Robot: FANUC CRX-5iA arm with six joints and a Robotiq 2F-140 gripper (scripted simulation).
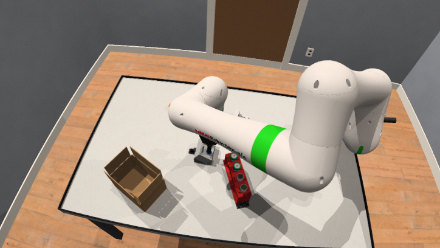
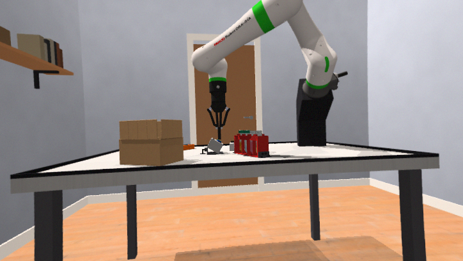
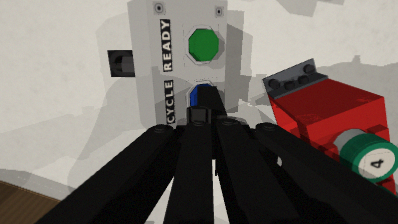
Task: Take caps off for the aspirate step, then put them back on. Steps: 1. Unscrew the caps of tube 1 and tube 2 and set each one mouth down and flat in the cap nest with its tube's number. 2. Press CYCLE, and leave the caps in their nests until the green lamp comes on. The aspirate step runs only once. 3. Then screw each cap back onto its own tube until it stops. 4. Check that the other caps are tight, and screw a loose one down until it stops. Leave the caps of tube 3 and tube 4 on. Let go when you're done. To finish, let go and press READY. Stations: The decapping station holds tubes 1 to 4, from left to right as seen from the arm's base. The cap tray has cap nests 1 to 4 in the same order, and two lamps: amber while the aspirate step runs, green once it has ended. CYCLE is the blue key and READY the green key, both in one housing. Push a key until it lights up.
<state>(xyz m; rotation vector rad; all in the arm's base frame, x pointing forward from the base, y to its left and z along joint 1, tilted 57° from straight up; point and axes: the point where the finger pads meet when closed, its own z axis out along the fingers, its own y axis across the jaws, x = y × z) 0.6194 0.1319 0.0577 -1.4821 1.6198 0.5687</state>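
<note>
The blue key is 4 cm below my hand. From my hand the other things lie so: key housing: 6 cm below, 2 cm to the right, 2 cm ahead; then cap 4: 12 cm behind, 3 cm to the left; then green key: 4 cm to the right, 4 cm below.
</note>
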